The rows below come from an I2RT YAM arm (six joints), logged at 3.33 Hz.
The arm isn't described. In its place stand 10 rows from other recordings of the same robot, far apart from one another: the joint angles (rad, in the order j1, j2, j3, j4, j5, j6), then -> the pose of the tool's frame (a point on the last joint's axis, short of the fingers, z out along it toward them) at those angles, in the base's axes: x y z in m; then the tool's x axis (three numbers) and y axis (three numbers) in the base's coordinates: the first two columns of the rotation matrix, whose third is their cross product.
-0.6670, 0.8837, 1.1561, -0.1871, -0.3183, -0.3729 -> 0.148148, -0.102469, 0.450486, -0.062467, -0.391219, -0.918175, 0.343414, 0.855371, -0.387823
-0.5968, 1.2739, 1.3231, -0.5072, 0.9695, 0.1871 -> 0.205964, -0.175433, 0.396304, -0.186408, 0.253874, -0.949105, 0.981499, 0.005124, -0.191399
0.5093, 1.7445, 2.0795, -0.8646, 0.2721, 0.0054 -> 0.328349, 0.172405, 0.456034, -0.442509, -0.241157, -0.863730, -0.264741, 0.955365, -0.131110
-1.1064, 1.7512, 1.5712, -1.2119, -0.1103, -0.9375 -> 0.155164, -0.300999, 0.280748, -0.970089, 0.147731, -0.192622, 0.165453, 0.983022, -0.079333
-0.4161, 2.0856, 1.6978, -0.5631, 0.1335, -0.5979 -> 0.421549, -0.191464, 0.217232, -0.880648, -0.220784, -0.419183, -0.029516, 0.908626, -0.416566
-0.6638, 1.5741, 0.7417, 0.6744, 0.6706, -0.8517 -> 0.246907, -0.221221, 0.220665, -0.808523, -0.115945, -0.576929, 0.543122, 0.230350, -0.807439
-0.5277, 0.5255, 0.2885, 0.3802, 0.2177, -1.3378 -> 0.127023, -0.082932, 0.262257, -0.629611, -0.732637, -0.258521, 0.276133, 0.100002, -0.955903
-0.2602, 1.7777, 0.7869, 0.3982, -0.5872, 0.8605 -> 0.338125, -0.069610, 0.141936, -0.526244, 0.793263, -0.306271, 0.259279, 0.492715, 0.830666
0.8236, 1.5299, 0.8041, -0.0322, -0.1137, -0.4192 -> 0.208869, 0.231413, 0.184356, -0.107284, -0.710882, -0.695080, -0.907058, 0.356249, -0.224346
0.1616, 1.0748, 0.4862, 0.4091, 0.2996, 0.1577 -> 0.236314, 0.027879, 0.240284, -0.153156, 0.127065, -0.979999, 0.158907, 0.981960, 0.102485
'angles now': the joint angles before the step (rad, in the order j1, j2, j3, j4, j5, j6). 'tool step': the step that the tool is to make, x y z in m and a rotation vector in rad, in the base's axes. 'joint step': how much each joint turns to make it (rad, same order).
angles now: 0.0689, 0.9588, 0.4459, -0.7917, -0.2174, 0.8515
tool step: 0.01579, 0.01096, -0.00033, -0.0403, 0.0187, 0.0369
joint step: 0.0730, 0.1057, 0.0462, 0.0416, 0.0460, 0.0257
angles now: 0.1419, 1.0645, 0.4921, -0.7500, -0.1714, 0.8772
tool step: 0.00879, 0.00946, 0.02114, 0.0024, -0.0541, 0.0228
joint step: 0.0515, -0.0072, 0.0773, -0.0265, 0.0142, 0.0261
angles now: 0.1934, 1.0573, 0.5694, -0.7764, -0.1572, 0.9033
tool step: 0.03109, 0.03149, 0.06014, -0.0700, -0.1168, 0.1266
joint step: 0.1375, 0.0935, 0.2780, -0.0924, 0.0955, -0.0238
